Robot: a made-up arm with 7 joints.
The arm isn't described. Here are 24 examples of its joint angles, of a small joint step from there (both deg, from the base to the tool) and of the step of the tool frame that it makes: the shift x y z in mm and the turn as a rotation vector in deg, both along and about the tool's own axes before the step.
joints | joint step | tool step
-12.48 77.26 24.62 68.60 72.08 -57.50 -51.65 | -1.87 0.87 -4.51 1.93 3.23 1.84 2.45 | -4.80 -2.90 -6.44 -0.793 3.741 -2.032
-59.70 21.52 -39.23 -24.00 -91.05 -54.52 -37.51 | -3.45 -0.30 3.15 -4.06 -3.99 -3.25 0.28 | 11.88 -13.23 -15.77 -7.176 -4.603 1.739
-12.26 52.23 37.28 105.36 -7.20 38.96 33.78 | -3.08 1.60 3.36 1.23 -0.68 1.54 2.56 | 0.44 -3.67 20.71 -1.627 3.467 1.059
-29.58 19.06 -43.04 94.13 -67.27 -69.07 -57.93 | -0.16 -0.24 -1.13 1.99 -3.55 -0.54 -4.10 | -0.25 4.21 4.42 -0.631 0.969 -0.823
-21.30 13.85 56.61 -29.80 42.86 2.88 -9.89 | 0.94 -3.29 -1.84 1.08 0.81 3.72 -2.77 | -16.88 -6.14 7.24 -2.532 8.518 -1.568
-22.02 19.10 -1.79 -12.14 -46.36 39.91 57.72 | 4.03 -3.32 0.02 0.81 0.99 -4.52 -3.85 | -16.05 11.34 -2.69 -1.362 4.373 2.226
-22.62 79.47 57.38 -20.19 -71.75 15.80 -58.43 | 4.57 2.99 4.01 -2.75 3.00 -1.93 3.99 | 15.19 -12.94 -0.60 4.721 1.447 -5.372
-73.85 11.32 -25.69 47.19 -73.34 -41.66 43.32 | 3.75 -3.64 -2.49 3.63 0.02 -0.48 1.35 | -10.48 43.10 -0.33 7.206 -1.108 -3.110
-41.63 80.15 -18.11 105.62 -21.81 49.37 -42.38 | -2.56 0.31 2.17 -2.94 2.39 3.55 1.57 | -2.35 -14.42 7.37 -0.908 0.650 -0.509
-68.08 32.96 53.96 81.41 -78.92 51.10 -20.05 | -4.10 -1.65 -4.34 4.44 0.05 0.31 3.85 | -9.20 16.03 -28.36 8.318 1.258 3.698
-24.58 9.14 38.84 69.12 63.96 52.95 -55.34 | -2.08 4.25 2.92 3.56 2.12 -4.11 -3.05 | 13.20 17.81 13.30 -2.396 -1.308 -1.209
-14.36 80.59 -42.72 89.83 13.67 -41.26 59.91 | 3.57 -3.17 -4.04 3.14 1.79 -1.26 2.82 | -13.26 -5.40 29.23 -6.383 -1.084 -3.518
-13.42 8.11 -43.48 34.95 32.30 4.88 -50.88 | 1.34 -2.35 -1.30 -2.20 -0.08 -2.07 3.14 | 19.88 -19.35 5.88 0.190 -6.370 -1.372
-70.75 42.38 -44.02 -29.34 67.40 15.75 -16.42 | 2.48 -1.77 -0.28 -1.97 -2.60 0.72 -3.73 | 7.89 -4.25 8.12 -5.306 2.281 4.057
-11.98 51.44 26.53 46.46 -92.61 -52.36 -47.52 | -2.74 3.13 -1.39 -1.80 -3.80 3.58 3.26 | -1.62 -9.77 -24.62 -1.095 -1.079 6.385
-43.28 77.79 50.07 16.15 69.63 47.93 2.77 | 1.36 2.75 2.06 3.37 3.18 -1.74 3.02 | 4.79 3.51 -14.25 5.761 -4.193 -1.593
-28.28 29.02 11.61 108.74 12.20 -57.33 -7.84 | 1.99 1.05 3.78 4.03 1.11 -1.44 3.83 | -19.06 17.70 10.30 5.807 1.564 3.876
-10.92 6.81 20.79 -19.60 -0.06 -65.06 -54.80 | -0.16 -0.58 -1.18 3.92 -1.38 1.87 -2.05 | -16.25 0.26 -1.26 -0.764 3.501 4.993
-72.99 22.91 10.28 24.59 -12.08 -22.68 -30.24 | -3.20 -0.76 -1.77 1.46 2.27 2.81 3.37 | -0.78 -9.71 -17.21 1.640 1.160 0.065
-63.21 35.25 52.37 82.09 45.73 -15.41 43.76 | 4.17 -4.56 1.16 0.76 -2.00 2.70 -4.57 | -45.71 17.49 16.07 -1.858 9.409 -7.032
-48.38 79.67 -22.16 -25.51 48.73 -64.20 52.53 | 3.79 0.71 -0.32 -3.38 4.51 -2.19 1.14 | 13.43 -13.82 6.31 -4.550 -0.910 3.883
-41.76 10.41 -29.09 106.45 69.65 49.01 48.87 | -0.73 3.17 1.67 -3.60 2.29 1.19 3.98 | -7.85 0.88 -19.74 7.140 0.184 1.330
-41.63 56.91 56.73 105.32 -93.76 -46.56 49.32 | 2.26 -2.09 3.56 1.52 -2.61 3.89 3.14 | 13.23 11.05 -23.31 9.713 -2.979 0.742
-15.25 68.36 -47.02 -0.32 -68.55 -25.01 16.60 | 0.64 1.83 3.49 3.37 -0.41 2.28 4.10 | 18.88 16.44 0.95 8.227 -4.898 0.548
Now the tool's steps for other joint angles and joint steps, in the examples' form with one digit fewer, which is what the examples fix.
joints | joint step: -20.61 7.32 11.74 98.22 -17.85 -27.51 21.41 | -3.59 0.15 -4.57 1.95 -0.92 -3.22 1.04
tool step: 13.6 -22.8 8.4 -3.68 -4.81 -0.98
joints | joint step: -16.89 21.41 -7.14 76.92 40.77 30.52 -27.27 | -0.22 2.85 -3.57 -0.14 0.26 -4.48 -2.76
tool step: 5.4 16.9 -2.2 0.83 -2.63 -3.53
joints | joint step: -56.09 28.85 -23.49 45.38 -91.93 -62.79 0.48 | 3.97 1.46 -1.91 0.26 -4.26 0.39 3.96
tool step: 19.9 25.1 11.1 8.47 -2.96 0.00
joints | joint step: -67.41 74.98 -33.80 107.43 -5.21 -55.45 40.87 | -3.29 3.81 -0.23 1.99 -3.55 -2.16 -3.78
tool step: 16.8 21.3 -23.1 3.70 -0.84 2.18
